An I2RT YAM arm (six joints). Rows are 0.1 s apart.
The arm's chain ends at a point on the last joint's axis. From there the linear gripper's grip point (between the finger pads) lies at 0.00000 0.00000 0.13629 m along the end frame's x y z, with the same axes.
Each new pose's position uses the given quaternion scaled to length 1; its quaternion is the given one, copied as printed.
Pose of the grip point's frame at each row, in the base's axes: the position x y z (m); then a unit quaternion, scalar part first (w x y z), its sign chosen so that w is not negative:
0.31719 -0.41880 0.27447 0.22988 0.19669 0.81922 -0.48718
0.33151 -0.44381 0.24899 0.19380 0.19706 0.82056 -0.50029
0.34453 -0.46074 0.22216 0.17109 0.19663 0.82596 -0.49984
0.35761 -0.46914 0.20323 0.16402 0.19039 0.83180 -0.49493
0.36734 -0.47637 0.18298 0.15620 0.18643 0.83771 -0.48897
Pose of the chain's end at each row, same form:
0.29198 -0.29769 0.33166 0.22988 0.19669 0.81922 -0.48718
0.31504 -0.32150 0.30682 0.19380 0.19706 0.82056 -0.50029
0.33280 -0.33903 0.28237 0.17109 0.19663 0.82596 -0.49984
0.34611 -0.34841 0.26542 0.16402 0.19039 0.83180 -0.49493
0.35652 -0.35678 0.24745 0.15620 0.18643 0.83771 -0.48897

